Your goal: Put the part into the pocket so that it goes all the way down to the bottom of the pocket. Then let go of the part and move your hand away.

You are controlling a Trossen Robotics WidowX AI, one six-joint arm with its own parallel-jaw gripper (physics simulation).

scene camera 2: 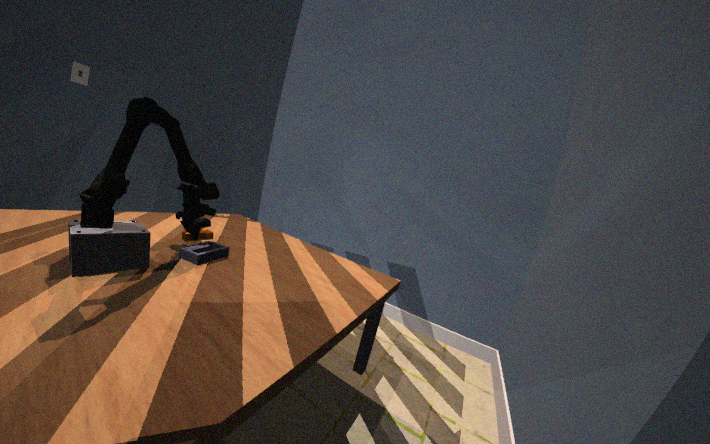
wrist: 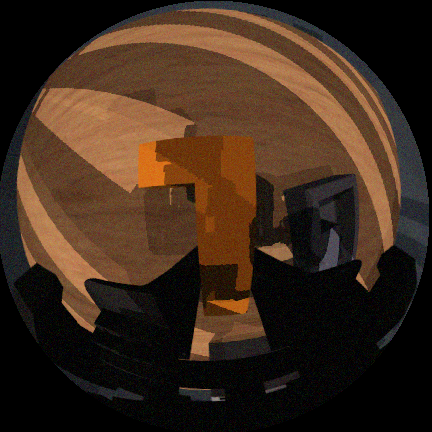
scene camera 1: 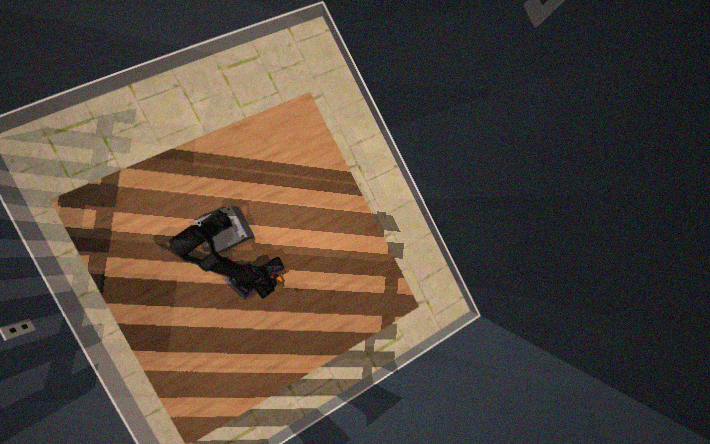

Scene:
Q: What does the gripper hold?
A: An orange L-shaped part.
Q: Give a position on an orange L-shaped part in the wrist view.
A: At 221, 168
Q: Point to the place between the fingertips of the gripper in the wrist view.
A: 221, 249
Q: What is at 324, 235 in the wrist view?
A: A pocket block.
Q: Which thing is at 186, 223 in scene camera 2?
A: The gripper.

